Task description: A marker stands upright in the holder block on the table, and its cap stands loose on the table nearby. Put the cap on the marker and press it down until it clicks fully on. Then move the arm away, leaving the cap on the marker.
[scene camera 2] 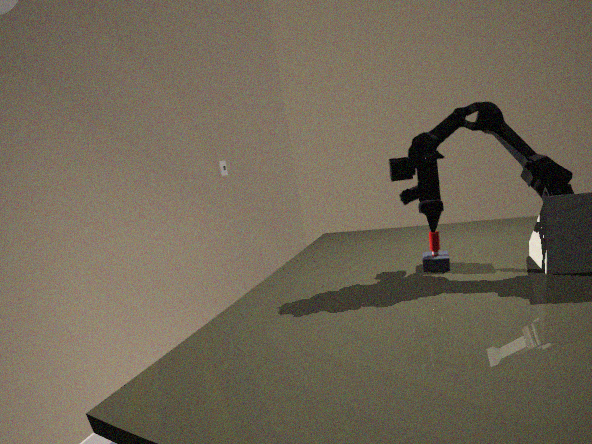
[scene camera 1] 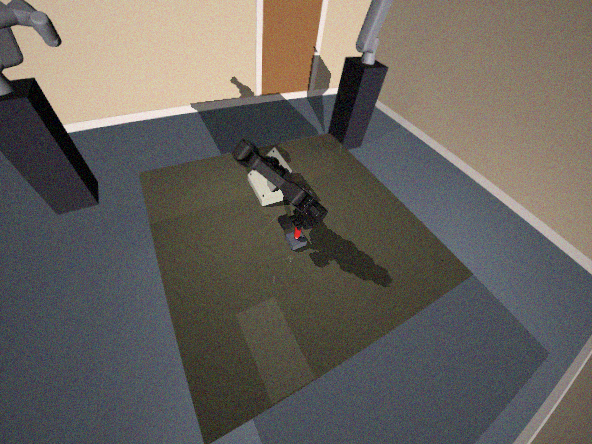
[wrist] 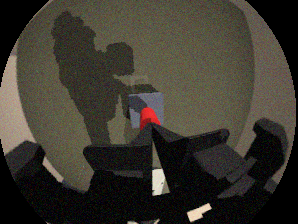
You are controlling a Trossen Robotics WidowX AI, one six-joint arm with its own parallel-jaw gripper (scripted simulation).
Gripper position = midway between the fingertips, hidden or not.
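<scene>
My gripper (scene camera 2: 433, 232), visible; also the gripper (wrist: 150, 125).
</scene>
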